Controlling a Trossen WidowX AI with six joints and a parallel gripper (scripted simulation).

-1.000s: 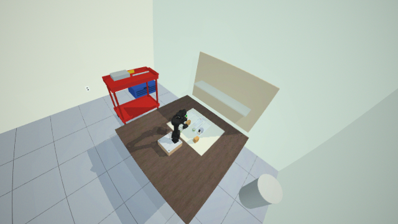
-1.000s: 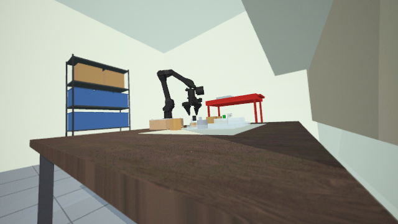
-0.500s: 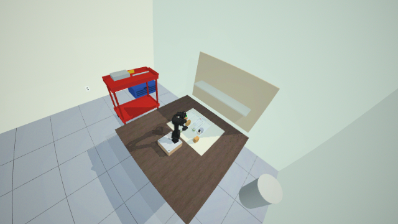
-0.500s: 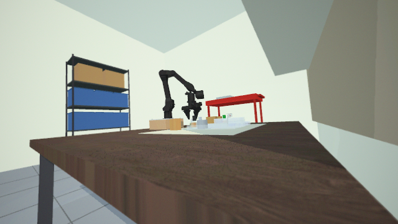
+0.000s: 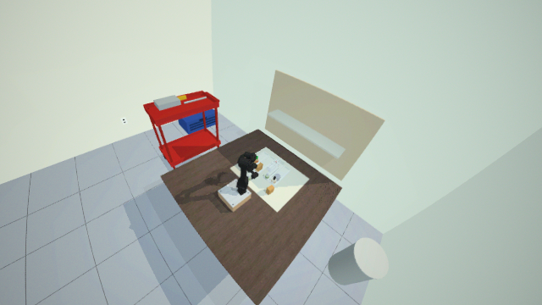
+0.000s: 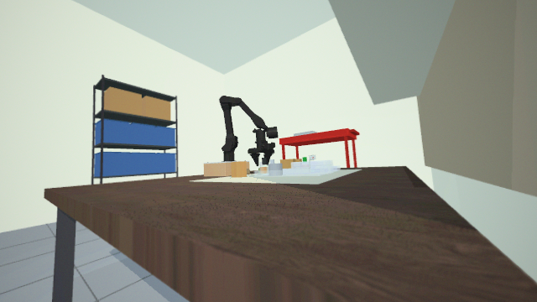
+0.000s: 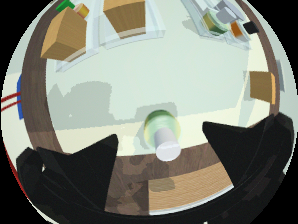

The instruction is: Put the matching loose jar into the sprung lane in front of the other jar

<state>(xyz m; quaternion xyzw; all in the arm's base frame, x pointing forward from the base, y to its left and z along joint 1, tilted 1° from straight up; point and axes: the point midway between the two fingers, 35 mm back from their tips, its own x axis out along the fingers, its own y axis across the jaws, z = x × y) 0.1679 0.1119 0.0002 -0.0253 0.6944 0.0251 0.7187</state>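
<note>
Right now the grey cylinder is 22 cm ahead of my gripper tip, 17 cm to the right of it and 2 cm below it. Round my gripper tip: clear sprung lane (30 cm ahead, 5 cm to the right, 3 cm below).
</note>
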